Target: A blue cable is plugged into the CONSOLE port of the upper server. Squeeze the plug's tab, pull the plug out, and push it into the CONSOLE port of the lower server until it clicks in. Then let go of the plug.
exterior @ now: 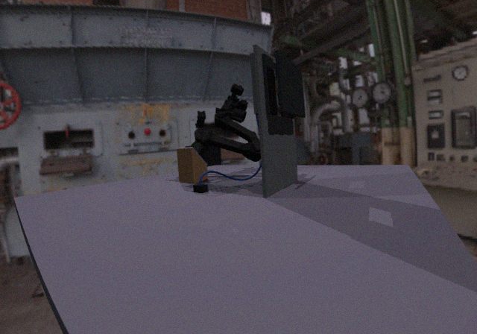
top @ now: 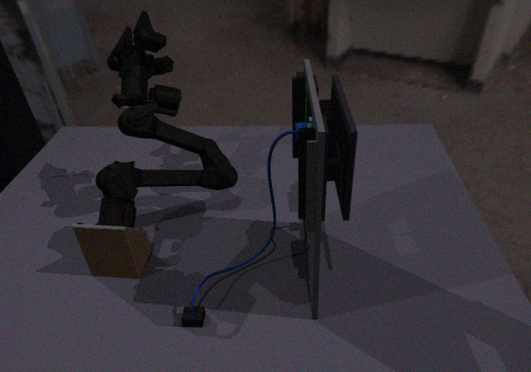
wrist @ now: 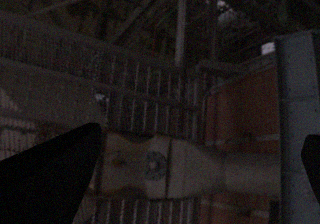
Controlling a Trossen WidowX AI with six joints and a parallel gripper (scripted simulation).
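Now: gripper tip 40 cm to the left of the blue plug, 40 cm short of it and 7 cm above it. The rest, counted from my gripper tip: small black block 52 cm to the right, 44 cm below, 15 cm ahead.
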